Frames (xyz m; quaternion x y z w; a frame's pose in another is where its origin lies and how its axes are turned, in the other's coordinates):
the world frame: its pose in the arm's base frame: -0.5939 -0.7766 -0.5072 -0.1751 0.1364 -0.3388 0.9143
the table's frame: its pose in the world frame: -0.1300 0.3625 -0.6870 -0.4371 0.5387 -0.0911 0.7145
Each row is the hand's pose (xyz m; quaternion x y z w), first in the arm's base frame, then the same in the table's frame.
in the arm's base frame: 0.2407 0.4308 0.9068 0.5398 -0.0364 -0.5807 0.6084
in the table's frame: -2.0887 -1.5208 0.0883 0.9032 -0.0562 0.3216 0.2787
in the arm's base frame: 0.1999 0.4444 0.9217 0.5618 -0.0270 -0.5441 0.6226
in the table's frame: -2.0943 -1.5199 0.0431 0.8888 -0.0671 0.3633 0.2713
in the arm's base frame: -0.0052 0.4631 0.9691 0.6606 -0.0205 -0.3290 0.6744
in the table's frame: -2.0685 -1.5160 -0.1666 0.7962 -0.1421 0.5572 0.1880
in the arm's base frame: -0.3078 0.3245 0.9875 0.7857 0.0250 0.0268 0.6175
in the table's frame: -1.8668 -1.5475 -0.4301 0.5618 -0.1607 0.8112 0.0214
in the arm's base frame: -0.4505 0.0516 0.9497 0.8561 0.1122 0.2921 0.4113
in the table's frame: -1.5749 -1.6241 -0.5023 -0.2989 0.0393 -0.9441 0.1335
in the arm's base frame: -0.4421 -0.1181 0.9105 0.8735 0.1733 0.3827 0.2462
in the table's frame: -1.4161 -1.6750 -0.4515 -0.1612 -0.0829 -0.9616 0.2061
